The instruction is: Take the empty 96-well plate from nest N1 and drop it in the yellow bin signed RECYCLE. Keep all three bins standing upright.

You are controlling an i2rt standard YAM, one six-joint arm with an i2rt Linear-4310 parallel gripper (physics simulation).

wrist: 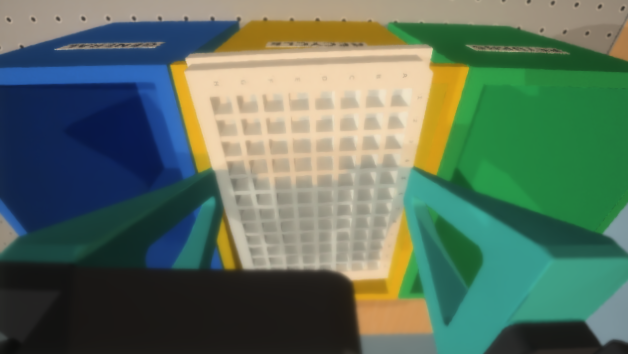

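Observation:
The cream 96-well plate (312, 160) is held between the two teal fingers of my gripper (314, 177), which is shut on its long sides. The plate hangs over the yellow RECYCLE bin (447, 117), whose side rims show to the left and right of it and whose near rim shows below it. The plate covers most of the bin's opening. How far the plate is above the rim I cannot tell. The yellow bin's label (316, 44) shows behind the plate's far edge. Nest N1 does not show.
The blue GENERAL bin (120, 73) stands against the yellow bin's left side, and the green bin (555, 77) against its right side. All three stand upright. A perforated grey panel (320, 8) lies beyond them. A strip of wood (395, 316) shows at the bottom.

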